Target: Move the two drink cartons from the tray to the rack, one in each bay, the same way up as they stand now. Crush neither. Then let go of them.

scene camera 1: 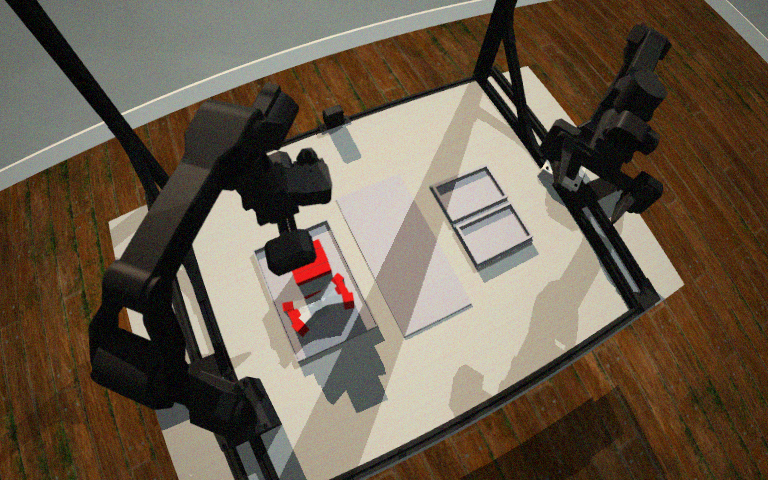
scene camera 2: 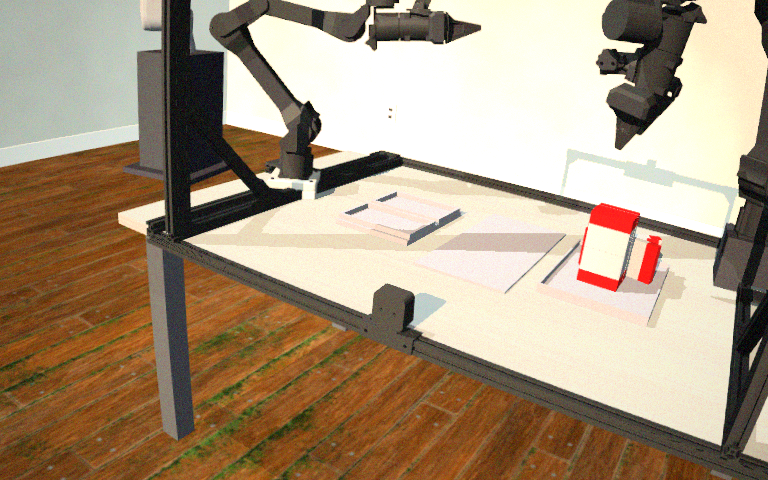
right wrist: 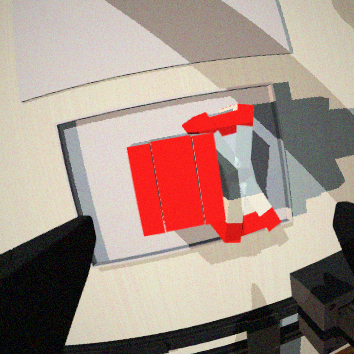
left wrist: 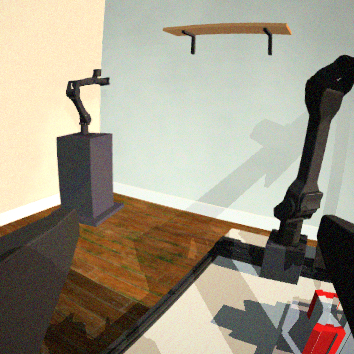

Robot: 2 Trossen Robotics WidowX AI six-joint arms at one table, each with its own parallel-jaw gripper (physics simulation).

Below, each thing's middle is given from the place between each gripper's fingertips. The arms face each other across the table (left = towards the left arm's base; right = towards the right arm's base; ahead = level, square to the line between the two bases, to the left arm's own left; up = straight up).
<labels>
My left hand is 38 cm above the pale mat [scene camera 1: 419, 285], 19 cm past it and 13 cm to the left of it. Round my left hand: tray [scene camera 1: 334, 328] (37 cm below, 33 cm to the right, 24 cm behind).
The tray is 23 cm below my right hand, 2 cm to the right of it and 1 cm ahead of it. The rest, counted from my right hand: pale mat (24 cm below, 18 cm to the left, 5 cm ahead).
</labels>
